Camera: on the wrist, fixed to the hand. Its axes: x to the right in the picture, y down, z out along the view.
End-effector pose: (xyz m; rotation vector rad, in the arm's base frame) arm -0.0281 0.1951 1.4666 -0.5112 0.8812 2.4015
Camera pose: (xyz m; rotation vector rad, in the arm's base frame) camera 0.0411 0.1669 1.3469 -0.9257 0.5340 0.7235
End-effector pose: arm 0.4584 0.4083 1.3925 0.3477 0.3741 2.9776
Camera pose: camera 0.4411 0.4581 1.2616 -0.2765 0.7073 1.3632
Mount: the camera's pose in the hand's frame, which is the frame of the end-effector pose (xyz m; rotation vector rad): -0.0036 -0.0800 -0.1162 0.3345 0.2805 -1.6083
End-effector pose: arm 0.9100 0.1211 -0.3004 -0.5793 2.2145 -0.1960
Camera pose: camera 0.8514 0.0462 -0.1961 -2.0524 1.3443 -1.4531
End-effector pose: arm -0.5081 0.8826 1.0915 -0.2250 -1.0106 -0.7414
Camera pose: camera -0.4820 0.7676 1.0140 1.1017 -0.8825 -1.9264
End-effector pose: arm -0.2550 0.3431 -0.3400 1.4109 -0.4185 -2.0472
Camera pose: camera -0.1714 0.4159 -0.4274 -1.5459 -0.4981 1.6346
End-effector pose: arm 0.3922 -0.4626 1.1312 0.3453 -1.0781 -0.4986
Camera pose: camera 0.4779 -0.5245 1.0377 1.5540 -0.3946 -1.6140
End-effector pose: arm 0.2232 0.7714 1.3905 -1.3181 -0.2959 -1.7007
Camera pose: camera 0.0878 0.7386 1.3683 0.3558 1.5178 2.5257
